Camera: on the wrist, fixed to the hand. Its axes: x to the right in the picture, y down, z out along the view.
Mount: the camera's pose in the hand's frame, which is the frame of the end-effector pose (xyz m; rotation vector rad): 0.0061 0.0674 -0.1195 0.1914 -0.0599 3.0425
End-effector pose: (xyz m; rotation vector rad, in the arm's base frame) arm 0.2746 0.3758 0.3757 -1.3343 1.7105 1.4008
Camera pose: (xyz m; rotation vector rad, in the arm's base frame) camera 0.2303 0.2591 0.4330 -1.5710 -1.3561 -0.6613
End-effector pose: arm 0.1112 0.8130 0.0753 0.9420 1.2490 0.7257
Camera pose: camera -0.0021 0.8713 0.1265 -1.6280 1.0088 -1.6448
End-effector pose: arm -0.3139 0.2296 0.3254 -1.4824 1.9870 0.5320
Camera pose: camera -0.4061 0.1697 0.4077 -2.1495 -1.7300 -0.7840
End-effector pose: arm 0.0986 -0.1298 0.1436 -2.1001 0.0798 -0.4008
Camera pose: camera 0.0736 -0.2648 0.1466 0.0539 2.2980 1.3298
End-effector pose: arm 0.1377 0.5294 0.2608 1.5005 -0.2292 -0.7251
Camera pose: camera 0.2294 0.6180 0.3118 -0.0926 -1.8530 1.7005
